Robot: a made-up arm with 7 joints.
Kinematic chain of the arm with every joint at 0, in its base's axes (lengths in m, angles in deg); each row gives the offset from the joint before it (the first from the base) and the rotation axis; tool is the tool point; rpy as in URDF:
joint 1: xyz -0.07 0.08 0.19 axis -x
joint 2: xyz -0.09 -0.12 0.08 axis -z
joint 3: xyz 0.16 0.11 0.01 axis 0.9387 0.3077 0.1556
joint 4: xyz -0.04 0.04 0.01 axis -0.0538 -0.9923 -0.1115
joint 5: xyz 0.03 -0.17 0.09 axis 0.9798 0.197 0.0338
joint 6: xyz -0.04 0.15 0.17 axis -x
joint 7: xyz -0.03 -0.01 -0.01 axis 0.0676 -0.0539 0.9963
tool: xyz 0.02 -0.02 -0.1 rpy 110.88 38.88 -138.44
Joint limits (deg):
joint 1: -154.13..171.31
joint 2: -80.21..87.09
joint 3: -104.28..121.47
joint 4: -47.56..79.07
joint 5: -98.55..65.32
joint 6: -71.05..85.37
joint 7: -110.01..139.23
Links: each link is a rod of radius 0.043 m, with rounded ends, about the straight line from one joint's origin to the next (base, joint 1, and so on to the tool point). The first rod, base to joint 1, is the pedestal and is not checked.
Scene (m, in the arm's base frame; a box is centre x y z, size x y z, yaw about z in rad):
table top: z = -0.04
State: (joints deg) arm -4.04 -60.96 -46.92 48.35 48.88 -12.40 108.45
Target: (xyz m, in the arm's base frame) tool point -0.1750 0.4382 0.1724
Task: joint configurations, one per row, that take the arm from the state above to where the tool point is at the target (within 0.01 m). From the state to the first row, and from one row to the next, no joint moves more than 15 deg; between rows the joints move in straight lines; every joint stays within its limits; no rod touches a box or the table.
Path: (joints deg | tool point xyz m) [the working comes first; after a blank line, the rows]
Joints at the target: 40.14 -8.46 -71.08 -0.96 44.85 -32.35 107.00
Straight joint move there: clear.

1: 7.00 -47.84 -52.96 36.02 47.87 -17.39 108.09 | -0.4474 0.0900 0.3867
2: 18.05 -34.71 -59.00 23.69 46.86 -22.38 107.72 | -0.4072 0.2518 0.3556
3: 29.09 -21.59 -65.04 11.36 45.85 -27.37 107.36 | -0.3132 0.3777 0.2730
4: 40.14 -8.46 -71.08 -0.96 44.85 -32.35 107.00 | -0.1750 0.4382 0.1724

